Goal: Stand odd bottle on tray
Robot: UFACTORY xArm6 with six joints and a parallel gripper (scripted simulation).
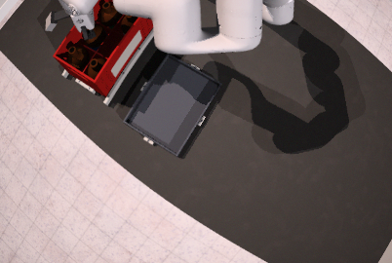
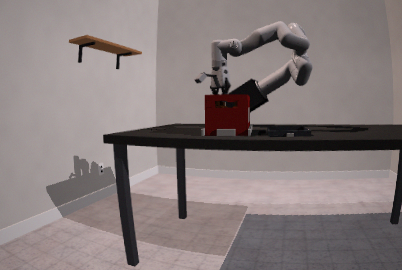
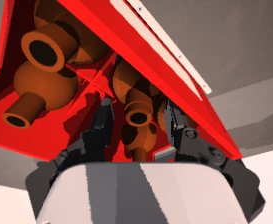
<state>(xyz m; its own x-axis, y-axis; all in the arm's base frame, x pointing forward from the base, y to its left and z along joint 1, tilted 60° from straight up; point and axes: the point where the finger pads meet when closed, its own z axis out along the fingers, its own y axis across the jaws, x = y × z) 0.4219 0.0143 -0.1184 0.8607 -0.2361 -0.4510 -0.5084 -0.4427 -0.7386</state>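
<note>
Right now my hand is 10 mm past the red crate, 40 mm to the right of it and 80 mm above it. From my hand the other things lie so: dark flat tray (30 mm behind, 330 mm to the left, 150 mm below).
</note>
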